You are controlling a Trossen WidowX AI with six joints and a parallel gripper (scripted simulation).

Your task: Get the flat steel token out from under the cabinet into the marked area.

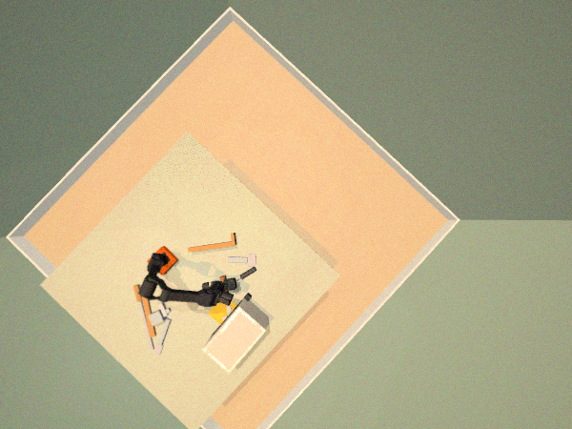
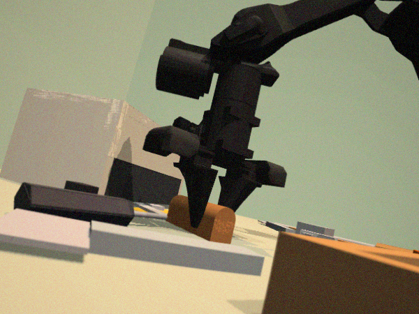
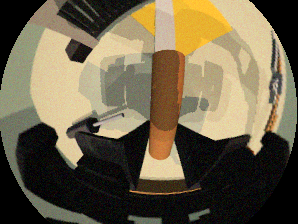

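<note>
Right now the dark screwdriver is 110 mm to the left of my gripper tip and 40 mm ahead of it. The rest, counted from my gripper tip: token: 180 mm ahead, 130 mm to the right; orange stick: 470 mm to the right, 140 mm behind.
</note>
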